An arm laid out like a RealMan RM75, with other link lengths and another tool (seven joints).
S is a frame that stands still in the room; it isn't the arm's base.
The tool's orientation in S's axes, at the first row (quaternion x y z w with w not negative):
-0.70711, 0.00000, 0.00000, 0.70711
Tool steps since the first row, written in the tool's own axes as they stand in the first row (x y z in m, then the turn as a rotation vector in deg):
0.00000, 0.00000, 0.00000, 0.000, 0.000, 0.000
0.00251, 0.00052, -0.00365, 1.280, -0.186, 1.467
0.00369, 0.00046, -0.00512, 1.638, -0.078, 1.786
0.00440, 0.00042, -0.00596, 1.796, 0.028, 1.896
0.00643, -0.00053, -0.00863, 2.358, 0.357, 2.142
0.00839, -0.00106, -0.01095, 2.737, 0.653, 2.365
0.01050, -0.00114, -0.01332, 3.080, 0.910, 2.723
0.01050, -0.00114, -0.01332, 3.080, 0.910, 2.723
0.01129, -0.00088, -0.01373, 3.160, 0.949, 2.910
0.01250, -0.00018, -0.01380, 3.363, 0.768, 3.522
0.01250, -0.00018, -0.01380, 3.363, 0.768, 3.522
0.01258, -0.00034, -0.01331, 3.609, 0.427, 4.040
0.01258, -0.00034, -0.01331, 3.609, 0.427, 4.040
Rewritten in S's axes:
0.00000, 0.00000, 0.00000, 0.000, 0.000, 0.000
0.00251, -0.00365, -0.00052, 1.280, 1.467, 0.186
0.00369, -0.00512, -0.00046, 1.638, 1.786, 0.078
0.00440, -0.00596, -0.00042, 1.796, 1.896, -0.028
0.00643, -0.00863, 0.00053, 2.358, 2.142, -0.357
0.00839, -0.01095, 0.00106, 2.737, 2.365, -0.653
0.01050, -0.01332, 0.00114, 3.080, 2.723, -0.910
0.01050, -0.01332, 0.00114, 3.080, 2.723, -0.910
0.01129, -0.01373, 0.00088, 3.160, 2.910, -0.949
0.01250, -0.01380, 0.00018, 3.363, 3.522, -0.768
0.01250, -0.01380, 0.00018, 3.363, 3.522, -0.768
0.01258, -0.01331, 0.00034, 3.609, 4.040, -0.427
0.01258, -0.01331, 0.00034, 3.609, 4.040, -0.427

